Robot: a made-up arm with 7 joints.
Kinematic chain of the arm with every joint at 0, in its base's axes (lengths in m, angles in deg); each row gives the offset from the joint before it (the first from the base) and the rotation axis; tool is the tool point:
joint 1: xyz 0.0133 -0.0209 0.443 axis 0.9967 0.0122 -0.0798
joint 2: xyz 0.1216 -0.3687 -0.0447 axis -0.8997 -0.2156 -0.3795
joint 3: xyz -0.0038 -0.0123 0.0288 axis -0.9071 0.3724 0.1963
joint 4: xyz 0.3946 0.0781 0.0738 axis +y
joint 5: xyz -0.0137 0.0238 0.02 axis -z
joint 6: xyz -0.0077 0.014 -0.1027 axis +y
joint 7: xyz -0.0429 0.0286 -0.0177 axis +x
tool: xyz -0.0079 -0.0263 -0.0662
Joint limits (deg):
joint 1: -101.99..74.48
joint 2: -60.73..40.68
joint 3: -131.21..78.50
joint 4: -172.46..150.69
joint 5: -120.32..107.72
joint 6: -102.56..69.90
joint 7: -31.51..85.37
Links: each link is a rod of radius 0.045 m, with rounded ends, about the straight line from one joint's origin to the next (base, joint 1, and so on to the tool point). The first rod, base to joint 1, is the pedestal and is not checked.
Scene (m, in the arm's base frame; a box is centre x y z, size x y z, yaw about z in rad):
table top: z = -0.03
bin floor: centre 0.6 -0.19 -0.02 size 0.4 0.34 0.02 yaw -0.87
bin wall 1: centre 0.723 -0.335 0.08 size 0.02 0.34 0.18 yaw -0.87
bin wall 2: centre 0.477 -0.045 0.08 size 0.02 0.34 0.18 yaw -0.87
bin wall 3: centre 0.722 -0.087 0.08 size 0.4 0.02 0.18 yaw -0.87
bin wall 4: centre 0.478 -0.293 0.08 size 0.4 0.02 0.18 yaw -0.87
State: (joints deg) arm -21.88 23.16 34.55 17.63 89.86 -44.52 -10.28
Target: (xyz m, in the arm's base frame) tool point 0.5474 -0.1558 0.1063
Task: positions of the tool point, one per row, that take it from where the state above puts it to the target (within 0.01 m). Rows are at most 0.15 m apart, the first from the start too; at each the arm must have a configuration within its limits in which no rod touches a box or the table.
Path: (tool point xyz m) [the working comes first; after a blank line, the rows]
Joints at the target: 28.94 -6.60 26.94 -21.91 88.23 -31.75 5.70
Straight joint move there: touches bin wall 4.

1: 0.4765 -0.4187 0.3259
2: 0.5023 -0.3237 0.2624
3: 0.5256 -0.2257 0.2537
4: 0.5474 -0.1558 0.2907
5: 0.5486 -0.1536 0.1995
6: 0.5474 -0.1558 0.1063

